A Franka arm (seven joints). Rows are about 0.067 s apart.
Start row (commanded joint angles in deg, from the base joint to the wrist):
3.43 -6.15 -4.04 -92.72 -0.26 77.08 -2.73
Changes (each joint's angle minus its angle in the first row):
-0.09 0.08 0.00 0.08 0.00 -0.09 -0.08
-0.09 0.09 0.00 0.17 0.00 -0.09 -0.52
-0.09 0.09 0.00 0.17 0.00 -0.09 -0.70
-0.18 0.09 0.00 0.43 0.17 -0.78 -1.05
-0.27 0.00 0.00 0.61 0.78 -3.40 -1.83
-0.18 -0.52 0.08 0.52 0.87 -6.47 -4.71
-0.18 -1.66 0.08 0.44 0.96 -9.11 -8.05
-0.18 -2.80 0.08 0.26 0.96 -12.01 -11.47
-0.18 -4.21 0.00 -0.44 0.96 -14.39 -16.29
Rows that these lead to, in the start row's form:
3.34 -6.07 -4.04 -92.64 -0.26 76.99 -2.81
3.34 -6.06 -4.04 -92.55 -0.26 76.99 -3.25
3.34 -6.06 -4.04 -92.55 -0.26 76.99 -3.43
3.25 -6.06 -4.04 -92.29 -0.09 76.30 -3.78
3.16 -6.15 -4.04 -92.11 0.52 73.68 -4.56
3.25 -6.67 -3.96 -92.20 0.61 70.61 -7.44
3.25 -7.81 -3.96 -92.28 0.70 67.97 -10.78
3.25 -8.95 -3.96 -92.46 0.70 65.07 -14.20
3.25 -10.36 -4.04 -93.16 0.70 62.69 -19.02

